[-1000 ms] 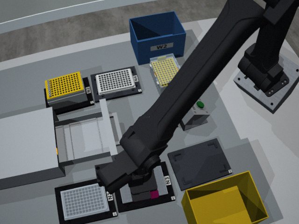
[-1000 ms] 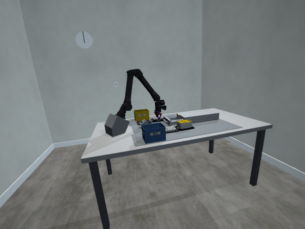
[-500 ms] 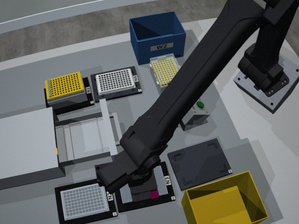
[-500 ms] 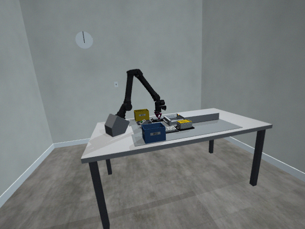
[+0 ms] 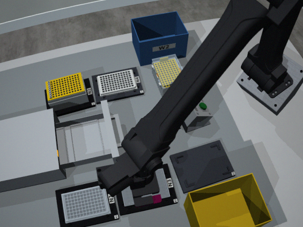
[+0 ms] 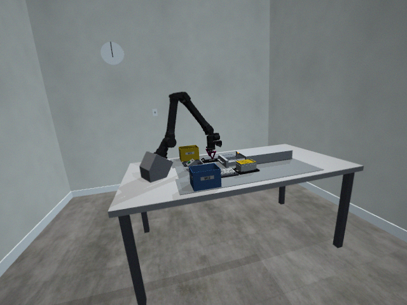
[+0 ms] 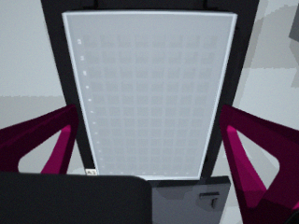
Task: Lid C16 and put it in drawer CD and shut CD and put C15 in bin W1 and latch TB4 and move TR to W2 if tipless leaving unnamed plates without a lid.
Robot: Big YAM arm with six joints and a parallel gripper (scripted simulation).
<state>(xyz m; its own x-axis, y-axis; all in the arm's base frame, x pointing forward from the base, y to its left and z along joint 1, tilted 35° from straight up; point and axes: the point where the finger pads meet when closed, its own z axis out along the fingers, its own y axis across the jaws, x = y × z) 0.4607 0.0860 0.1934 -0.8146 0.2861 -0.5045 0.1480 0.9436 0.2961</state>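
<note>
The plate lid lies 10 mm below my hand. From my hand the other things lie so: nest n1 (170 mm ahead, 30 mm below, 20 mm to the right); then nest N3 (30 mm below); then black plate (10 mm below).
</note>
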